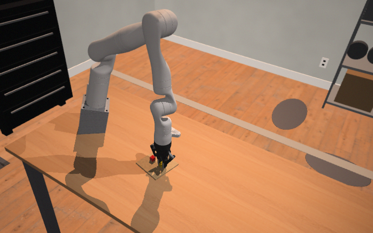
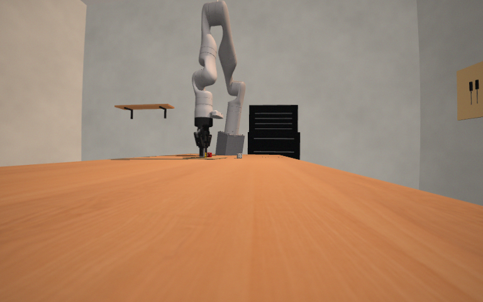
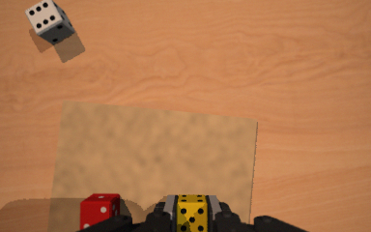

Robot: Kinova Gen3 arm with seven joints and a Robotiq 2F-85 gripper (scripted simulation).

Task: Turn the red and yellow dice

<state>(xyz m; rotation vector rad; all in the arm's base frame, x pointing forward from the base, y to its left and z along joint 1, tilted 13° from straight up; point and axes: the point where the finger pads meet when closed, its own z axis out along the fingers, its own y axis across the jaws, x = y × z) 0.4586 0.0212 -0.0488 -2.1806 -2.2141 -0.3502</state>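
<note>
Now: the yellow die 10 mm below my hand. The rest, counted from my hand: white die (100 mm behind, 130 mm to the left, 20 mm below); then tan mat (30 mm behind, 20 mm below); then red die (60 mm behind, 10 mm below).
</note>
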